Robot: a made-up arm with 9 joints. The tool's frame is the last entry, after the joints.
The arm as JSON. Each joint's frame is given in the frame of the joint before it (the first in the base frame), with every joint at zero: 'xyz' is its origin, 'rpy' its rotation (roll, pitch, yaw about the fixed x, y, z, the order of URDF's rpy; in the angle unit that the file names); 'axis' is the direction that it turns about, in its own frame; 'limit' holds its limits. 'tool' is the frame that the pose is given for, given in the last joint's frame.
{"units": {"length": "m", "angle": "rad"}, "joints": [
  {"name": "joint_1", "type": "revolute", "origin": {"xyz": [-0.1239, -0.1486, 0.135], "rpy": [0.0, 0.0, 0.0]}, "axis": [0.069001, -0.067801, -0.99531], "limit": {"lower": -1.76, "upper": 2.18}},
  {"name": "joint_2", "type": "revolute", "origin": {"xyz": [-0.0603, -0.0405, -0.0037], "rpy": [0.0, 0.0, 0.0]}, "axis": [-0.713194, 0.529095, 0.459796], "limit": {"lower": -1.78, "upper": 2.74}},
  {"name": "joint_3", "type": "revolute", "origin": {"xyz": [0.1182, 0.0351, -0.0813], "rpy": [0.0, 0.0, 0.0]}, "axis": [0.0, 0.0, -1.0], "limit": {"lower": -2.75, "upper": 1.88}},
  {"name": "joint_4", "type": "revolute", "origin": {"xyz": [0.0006, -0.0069, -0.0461], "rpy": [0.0, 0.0, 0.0]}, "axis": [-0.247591, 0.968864, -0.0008], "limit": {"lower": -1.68, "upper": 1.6}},
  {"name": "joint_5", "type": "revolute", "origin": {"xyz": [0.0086, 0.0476, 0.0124], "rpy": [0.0, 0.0, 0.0]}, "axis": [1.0, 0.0, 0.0], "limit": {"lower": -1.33, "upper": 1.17}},
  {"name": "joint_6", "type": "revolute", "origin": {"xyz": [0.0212, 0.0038, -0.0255], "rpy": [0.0, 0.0, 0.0]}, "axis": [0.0, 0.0, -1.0], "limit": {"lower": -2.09, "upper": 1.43}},
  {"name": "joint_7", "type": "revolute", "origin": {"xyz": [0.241, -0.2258, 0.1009], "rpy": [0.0, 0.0, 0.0]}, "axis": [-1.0, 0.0, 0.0], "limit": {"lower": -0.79, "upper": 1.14}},
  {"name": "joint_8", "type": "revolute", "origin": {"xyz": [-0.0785, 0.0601, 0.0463], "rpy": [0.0, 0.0, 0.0]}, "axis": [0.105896, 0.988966, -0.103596], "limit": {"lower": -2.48, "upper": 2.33}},
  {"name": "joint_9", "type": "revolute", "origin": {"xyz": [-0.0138, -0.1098, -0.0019], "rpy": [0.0, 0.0, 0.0]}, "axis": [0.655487, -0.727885, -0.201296], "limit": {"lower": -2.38, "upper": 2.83}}
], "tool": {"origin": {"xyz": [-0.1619, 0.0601, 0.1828], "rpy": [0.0, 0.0, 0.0]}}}
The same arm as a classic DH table. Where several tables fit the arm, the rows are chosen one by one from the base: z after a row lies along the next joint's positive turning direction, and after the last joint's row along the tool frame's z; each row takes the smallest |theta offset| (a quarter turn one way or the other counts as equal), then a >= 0, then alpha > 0; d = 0 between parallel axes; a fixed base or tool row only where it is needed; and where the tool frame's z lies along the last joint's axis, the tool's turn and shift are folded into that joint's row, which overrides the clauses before.
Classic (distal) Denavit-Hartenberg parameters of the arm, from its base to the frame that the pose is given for. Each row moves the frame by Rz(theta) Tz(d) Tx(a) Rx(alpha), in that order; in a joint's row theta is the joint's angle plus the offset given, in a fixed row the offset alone. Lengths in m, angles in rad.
base (fixed): a -0.1928, alpha 3.0447, d 0.2973, theta0 0.7942
joint_1: a -0.0682, alpha 2.1445, d 0.1816, theta0 -0.1463
joint_2: a 0.0986, alpha -2.0486, d -0.0534, theta0 -0.0159
joint_3: a -0.0011, alpha 1.57, d 0.0891, theta0 0.6823
joint_4: a 0.0124, alpha -1.821, d 0.0423, theta0 -1.5706
joint_5: a 0.0038, alpha 1.5708, d 0.042, theta0 -1.57
joint_6: a -0.2258, alpha 1.5708, d -0.0754, theta0 0
joint_7: a 0.0523, alpha -1.6769, d -0.1566, theta0 -1.4664
joint_8: a -0.0132, alpha -2.2518, d -0.0524, theta0 0.3632
joint_9: a -0.0801, alpha -1.7735, d -0.1527, theta0 -1.2633
tool (fixed): a 0, alpha 0, d 0.1514, theta0 -0.7331
Joint limits (rad, base to tool): -1.76..2.18 -1.78..2.74 -2.75..1.88 -1.68..1.6 -1.33..1.17 -2.09..1.43 -0.79..1.14 -2.48..2.33 -2.38..2.83

